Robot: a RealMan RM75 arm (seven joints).
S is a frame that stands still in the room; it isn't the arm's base.
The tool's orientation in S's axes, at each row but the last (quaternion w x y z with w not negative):
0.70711 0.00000 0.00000 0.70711
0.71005 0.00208 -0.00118 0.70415
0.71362 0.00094 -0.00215 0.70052
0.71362 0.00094 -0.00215 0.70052
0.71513 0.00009 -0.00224 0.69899
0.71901 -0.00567 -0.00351 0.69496
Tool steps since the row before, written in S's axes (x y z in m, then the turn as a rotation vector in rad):
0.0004 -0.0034 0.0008 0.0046 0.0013 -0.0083
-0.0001 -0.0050 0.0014 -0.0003 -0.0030 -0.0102
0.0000 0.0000 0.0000 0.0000 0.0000 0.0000
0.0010 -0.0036 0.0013 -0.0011 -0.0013 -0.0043
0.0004 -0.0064 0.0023 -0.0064 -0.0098 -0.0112
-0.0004 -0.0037 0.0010 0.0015 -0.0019 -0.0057
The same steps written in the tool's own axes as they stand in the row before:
-0.0034 -0.0004 0.0008 0.0013 -0.0046 -0.0083
-0.0050 0.0001 0.0014 -0.0030 0.0003 -0.0102
0.0000 0.0000 0.0000 0.0000 0.0000 0.0000
-0.0036 -0.0011 0.0013 -0.0013 0.0011 -0.0043
-0.0064 -0.0006 0.0023 -0.0100 0.0062 -0.0111
-0.0037 0.0003 0.0010 -0.0018 -0.0015 -0.0057

